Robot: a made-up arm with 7 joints.
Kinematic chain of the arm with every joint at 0, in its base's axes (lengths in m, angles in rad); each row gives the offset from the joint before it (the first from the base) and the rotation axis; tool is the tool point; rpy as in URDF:
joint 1: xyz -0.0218 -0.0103 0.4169 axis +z
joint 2: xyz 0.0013 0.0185 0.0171 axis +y
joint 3: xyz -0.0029 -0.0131 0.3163 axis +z
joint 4: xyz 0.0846 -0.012 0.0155 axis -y
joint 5: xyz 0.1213 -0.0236 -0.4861 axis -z
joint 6: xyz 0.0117 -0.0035 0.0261 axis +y
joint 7: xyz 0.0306 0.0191 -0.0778 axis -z
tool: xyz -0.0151 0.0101 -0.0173 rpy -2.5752 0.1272 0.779
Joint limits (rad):
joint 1: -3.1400..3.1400
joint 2: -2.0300..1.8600
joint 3: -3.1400..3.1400
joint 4: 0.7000..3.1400
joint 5: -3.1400..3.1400
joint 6: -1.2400..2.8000
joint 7: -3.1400..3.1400
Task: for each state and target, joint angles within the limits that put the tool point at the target. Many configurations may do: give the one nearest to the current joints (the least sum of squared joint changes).
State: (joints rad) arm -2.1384 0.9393 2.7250 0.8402 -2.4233 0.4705 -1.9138
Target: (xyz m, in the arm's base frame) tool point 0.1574 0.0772 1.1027
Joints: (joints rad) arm -2.0637 0.9693 3.0320 1.1868 -2.4306 0.4869 -1.9186
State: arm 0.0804 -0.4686 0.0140 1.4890 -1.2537 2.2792 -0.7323
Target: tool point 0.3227 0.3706 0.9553
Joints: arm 0.5553 0.0136 0.5013 1.8101 -1.3811 1.8730 -0.7743
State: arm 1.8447 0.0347 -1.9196 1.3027 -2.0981 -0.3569 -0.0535
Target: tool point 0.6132 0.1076 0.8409
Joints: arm 2.1100 -0.1482 -1.8133 1.6154 -2.0621 -0.1760 -0.0821
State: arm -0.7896 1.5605 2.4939 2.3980 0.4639 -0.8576 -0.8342
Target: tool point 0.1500 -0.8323 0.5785
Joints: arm -1.3979 1.3178 2.4453 2.9472 0.3761 -1.2077 -0.8363
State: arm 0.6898 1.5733 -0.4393 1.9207 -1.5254 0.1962 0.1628
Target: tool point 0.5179 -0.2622 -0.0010
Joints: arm 0.4559 1.5429 -0.7625 1.4547 -1.5438 0.2488 0.1671
